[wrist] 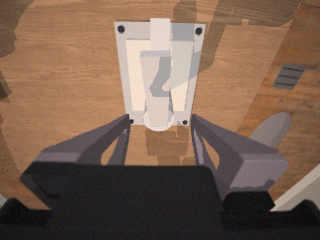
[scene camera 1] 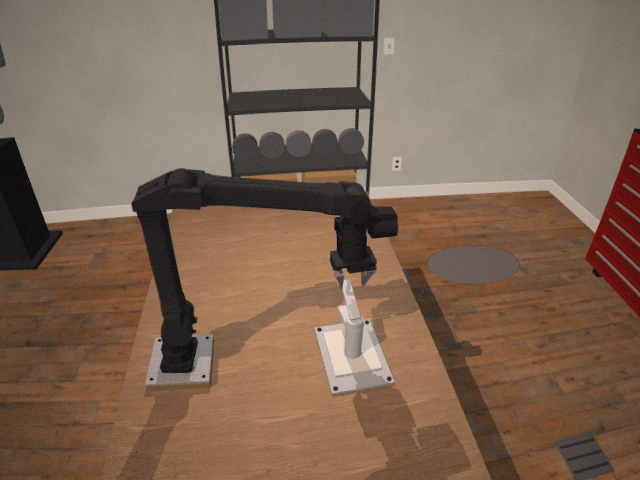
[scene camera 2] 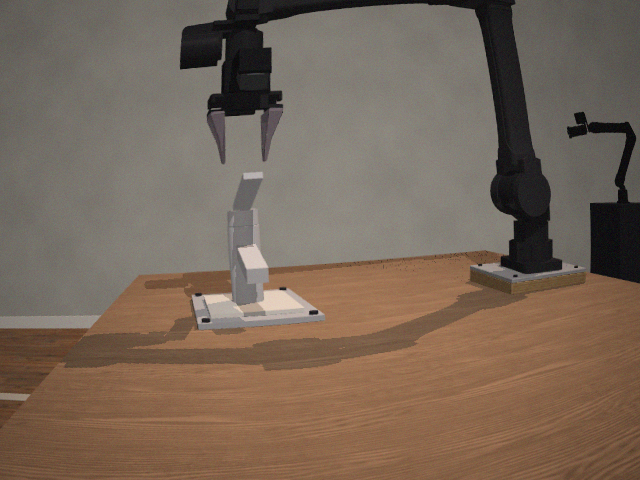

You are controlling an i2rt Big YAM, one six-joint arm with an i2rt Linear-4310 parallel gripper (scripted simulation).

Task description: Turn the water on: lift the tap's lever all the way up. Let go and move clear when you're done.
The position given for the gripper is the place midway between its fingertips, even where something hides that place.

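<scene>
The gripper appears at (scene camera 2: 243, 162), at (scene camera 1: 351, 287) and at (wrist: 160, 119). A lever is visible at (scene camera 2: 249, 185) and at (wrist: 155, 65).
</scene>
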